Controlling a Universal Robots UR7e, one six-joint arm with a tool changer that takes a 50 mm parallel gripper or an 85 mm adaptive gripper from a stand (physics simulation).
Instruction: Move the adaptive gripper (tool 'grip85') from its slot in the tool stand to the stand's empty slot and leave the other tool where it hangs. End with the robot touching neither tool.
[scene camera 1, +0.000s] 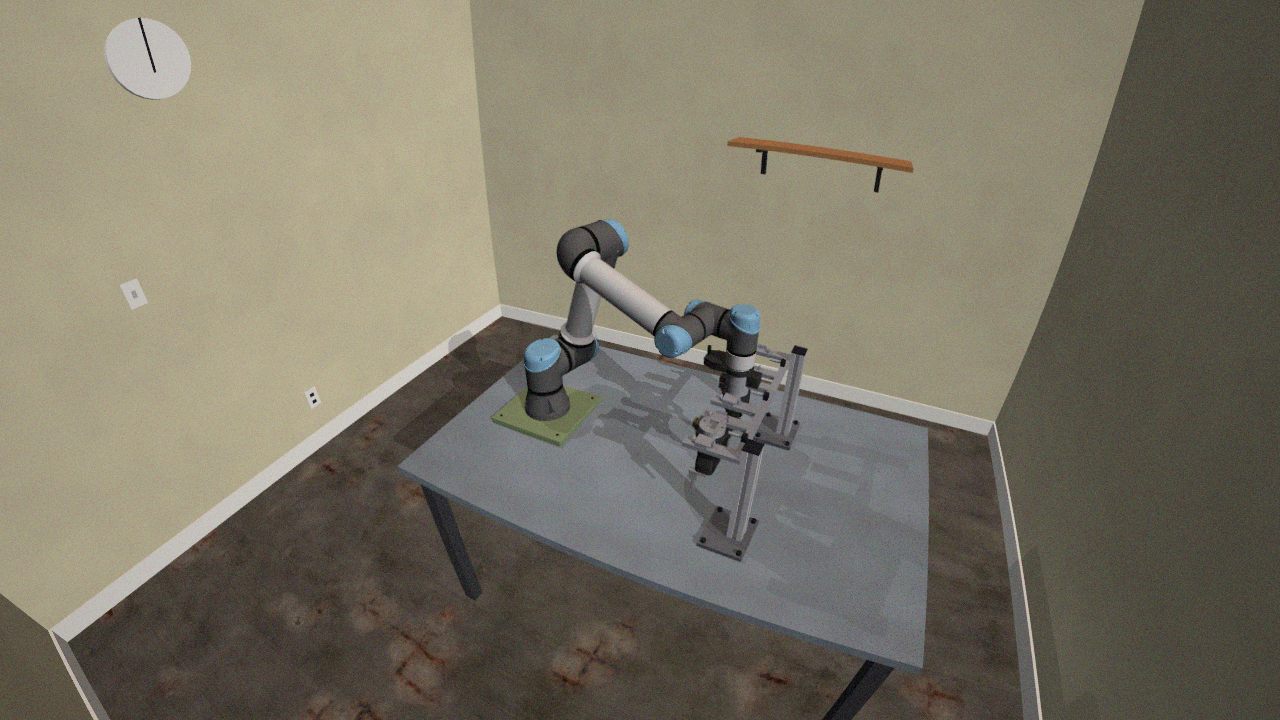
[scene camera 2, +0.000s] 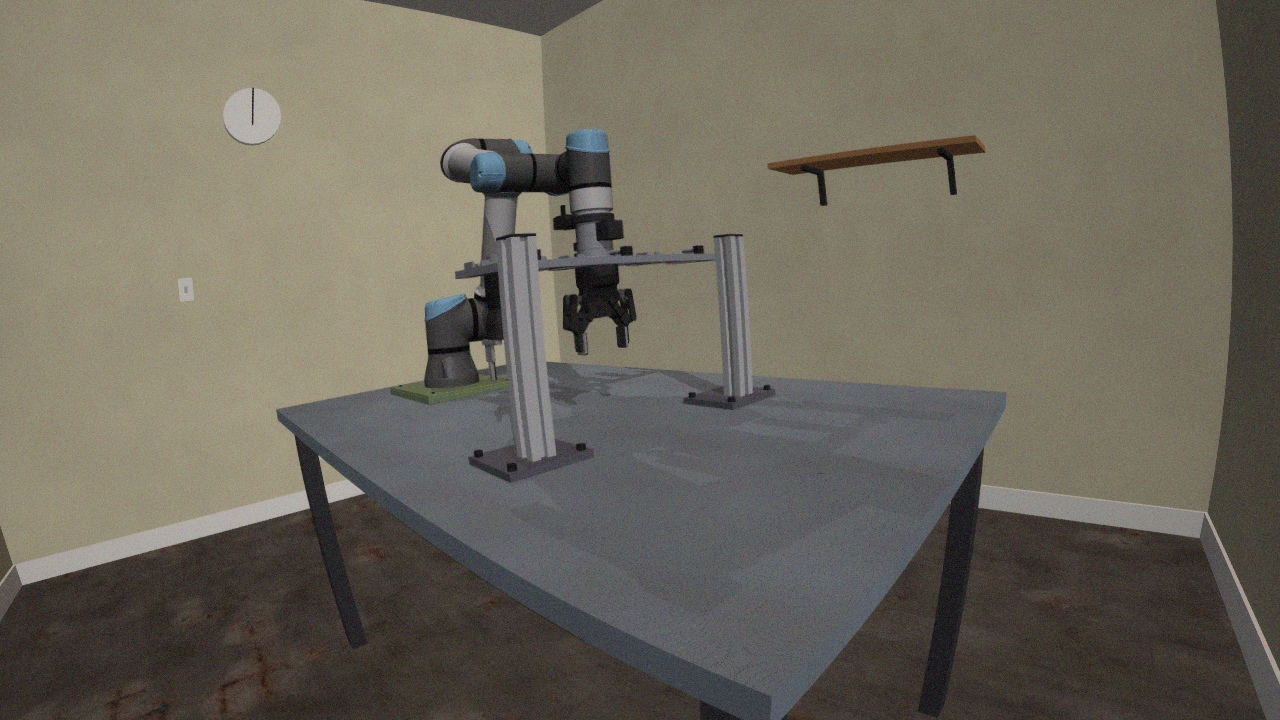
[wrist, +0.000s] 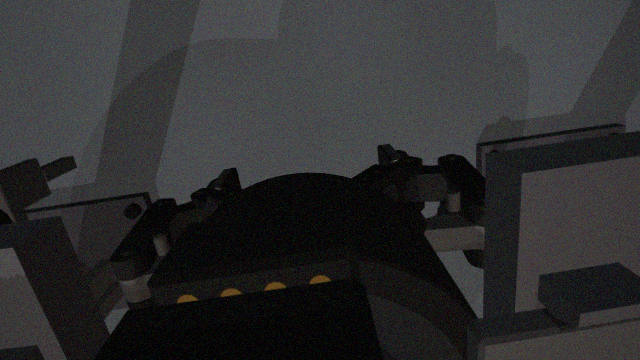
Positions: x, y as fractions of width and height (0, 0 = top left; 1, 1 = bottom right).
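What I can see here is an adaptive gripper (scene camera 2: 0.47, 0.41), and the same adaptive gripper (wrist: 0.48, 0.63) is visible to me in the wrist view.
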